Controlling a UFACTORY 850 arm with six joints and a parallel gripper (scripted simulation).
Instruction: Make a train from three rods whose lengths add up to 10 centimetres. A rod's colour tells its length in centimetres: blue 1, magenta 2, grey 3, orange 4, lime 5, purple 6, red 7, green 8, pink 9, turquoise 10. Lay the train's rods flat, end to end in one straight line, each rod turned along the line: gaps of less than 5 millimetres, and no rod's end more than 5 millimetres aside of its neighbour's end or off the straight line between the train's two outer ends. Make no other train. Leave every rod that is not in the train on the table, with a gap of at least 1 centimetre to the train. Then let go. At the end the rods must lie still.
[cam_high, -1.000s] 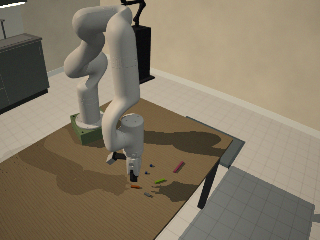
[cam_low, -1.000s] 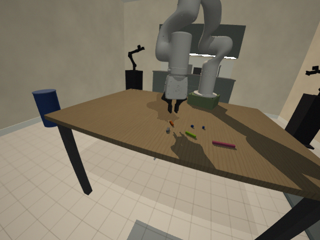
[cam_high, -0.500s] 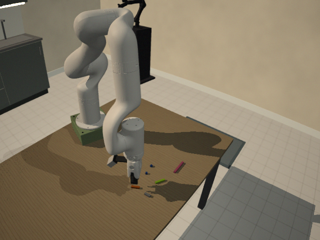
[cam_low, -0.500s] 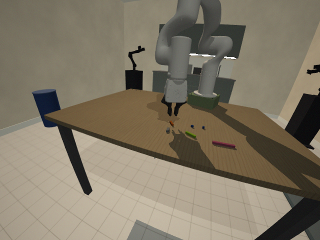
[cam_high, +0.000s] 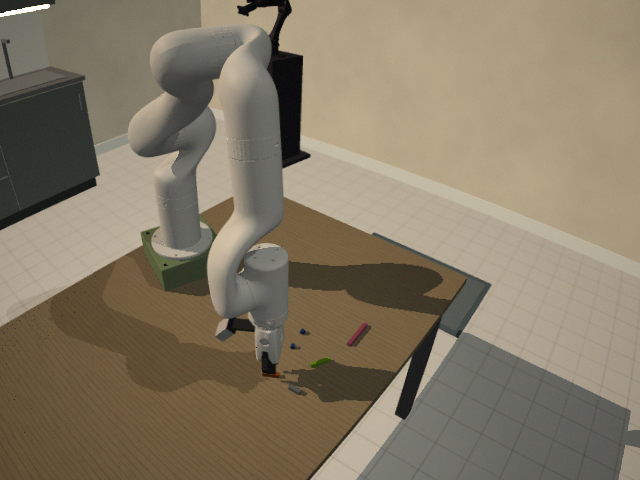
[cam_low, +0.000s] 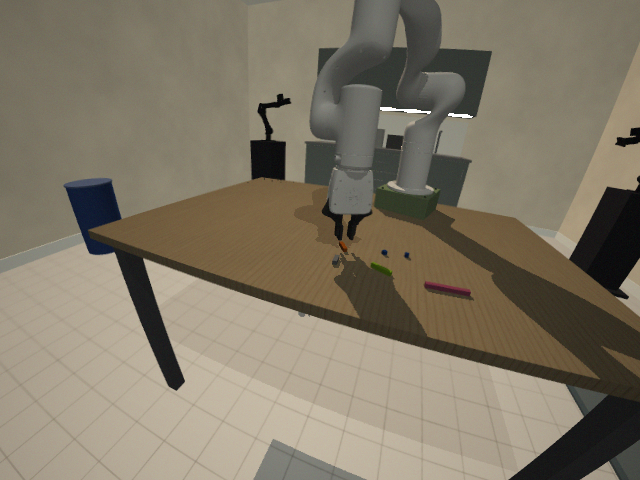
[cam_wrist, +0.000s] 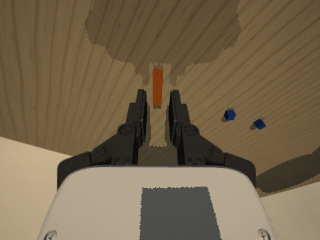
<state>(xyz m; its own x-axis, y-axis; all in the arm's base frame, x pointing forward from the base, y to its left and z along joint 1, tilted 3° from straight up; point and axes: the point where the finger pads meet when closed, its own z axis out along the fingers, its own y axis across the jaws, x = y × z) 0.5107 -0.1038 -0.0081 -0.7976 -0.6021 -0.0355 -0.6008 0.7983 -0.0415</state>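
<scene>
My hand is 4 cm above the orange rod. Round my hand: pink rod: 25 cm to the left, 6 cm ahead, 4 cm below; then grey rod: 7 cm ahead, 4 cm below, 1 cm to the left; then lime rod: 11 cm to the left, 6 cm ahead, 4 cm below.
</scene>
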